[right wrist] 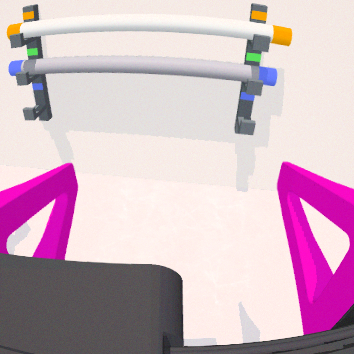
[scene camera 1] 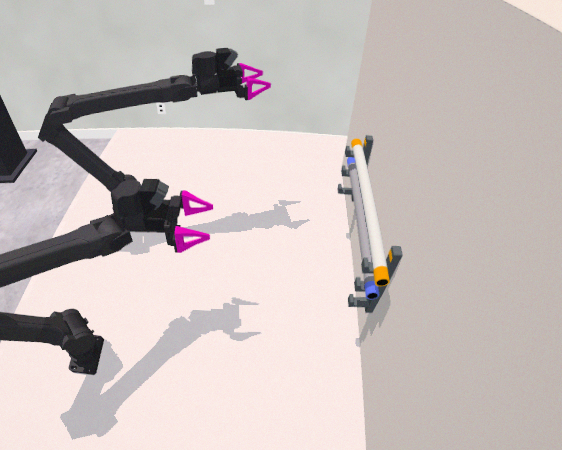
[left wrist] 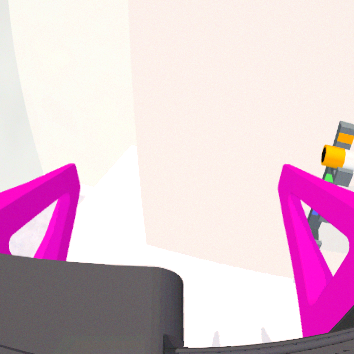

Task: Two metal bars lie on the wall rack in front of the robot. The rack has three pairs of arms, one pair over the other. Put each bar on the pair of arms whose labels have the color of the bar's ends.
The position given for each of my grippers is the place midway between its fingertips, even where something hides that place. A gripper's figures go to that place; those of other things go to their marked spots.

Scene:
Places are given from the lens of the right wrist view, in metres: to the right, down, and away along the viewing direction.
my right gripper [right wrist: 176,173]: 0.00, 0.00, 0.13
wall rack [right wrist: 243,124]: 0.11, -0.09, 0.48

